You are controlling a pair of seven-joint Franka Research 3 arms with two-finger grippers.
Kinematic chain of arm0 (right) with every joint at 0, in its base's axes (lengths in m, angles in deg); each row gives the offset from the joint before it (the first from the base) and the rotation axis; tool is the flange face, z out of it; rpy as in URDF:
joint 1: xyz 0 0 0.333 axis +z
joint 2: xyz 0 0 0 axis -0.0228 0.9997 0
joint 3: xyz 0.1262 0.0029 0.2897 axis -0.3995 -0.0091 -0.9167
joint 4: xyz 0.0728 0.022 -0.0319 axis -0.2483 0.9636 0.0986
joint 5: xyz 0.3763 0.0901 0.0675 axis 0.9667 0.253 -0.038
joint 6: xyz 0 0 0 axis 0.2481 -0.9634 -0.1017
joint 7: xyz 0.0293 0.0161 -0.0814 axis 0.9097 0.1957 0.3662
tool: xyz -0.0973 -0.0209 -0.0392 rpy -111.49 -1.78 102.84
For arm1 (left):
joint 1: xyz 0 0 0.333 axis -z
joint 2: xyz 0 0 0 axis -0.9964 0.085 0
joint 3: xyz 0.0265 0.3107 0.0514 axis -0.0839 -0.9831 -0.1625
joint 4: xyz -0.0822 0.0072 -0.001 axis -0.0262 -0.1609 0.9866
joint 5: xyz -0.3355 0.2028 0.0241 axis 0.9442 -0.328 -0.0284
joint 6: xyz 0 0 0 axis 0.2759 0.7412 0.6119
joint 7: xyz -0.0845 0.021 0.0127 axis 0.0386 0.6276 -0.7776
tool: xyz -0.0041 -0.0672 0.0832 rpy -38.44 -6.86 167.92
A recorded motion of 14 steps. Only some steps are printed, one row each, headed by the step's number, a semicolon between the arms.
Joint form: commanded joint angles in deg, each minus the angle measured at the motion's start. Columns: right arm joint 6, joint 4, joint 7, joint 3, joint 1, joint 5, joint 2; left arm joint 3, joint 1, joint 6, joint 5, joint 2, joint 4, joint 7.
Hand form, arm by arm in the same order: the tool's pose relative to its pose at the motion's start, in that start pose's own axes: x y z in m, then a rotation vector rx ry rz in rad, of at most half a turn. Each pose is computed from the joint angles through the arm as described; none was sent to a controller.
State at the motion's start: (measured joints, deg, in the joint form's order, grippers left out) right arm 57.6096 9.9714 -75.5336 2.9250 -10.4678 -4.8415 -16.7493; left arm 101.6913 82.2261 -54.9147 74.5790 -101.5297 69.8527 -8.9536
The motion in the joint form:
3: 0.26 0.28 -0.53 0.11 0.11 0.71 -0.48; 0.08 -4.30 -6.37 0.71 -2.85 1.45 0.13
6: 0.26 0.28 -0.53 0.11 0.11 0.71 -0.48; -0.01 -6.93 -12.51 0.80 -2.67 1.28 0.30
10: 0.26 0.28 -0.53 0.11 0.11 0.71 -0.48; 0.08 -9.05 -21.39 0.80 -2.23 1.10 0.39
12: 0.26 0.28 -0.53 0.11 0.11 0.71 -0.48; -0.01 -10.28 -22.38 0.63 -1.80 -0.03 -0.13
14: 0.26 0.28 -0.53 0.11 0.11 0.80 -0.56; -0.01 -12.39 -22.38 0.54 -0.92 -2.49 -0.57
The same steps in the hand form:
3: -0.0018 -0.0023 -0.0027 0.0089 0.0095 0.0076; 0.0006 -0.0327 -0.0243 0.0457 0.1377 -0.0800
6: -0.0018 -0.0023 -0.0027 0.0089 0.0095 0.0076; 0.0078 -0.0560 -0.0378 0.0835 0.2446 -0.1282
10: -0.0018 -0.0023 -0.0027 0.0089 0.0095 0.0076; 0.0168 -0.0753 -0.0557 0.1353 0.3914 -0.1605
12: -0.0018 -0.0023 -0.0027 0.0089 0.0095 0.0076; 0.0216 -0.0857 -0.0645 0.1514 0.4199 -0.1681
14: -0.0023 -0.0026 -0.0035 0.0100 0.0111 0.0075; 0.0302 -0.1023 -0.0787 0.1685 0.4475 -0.1887

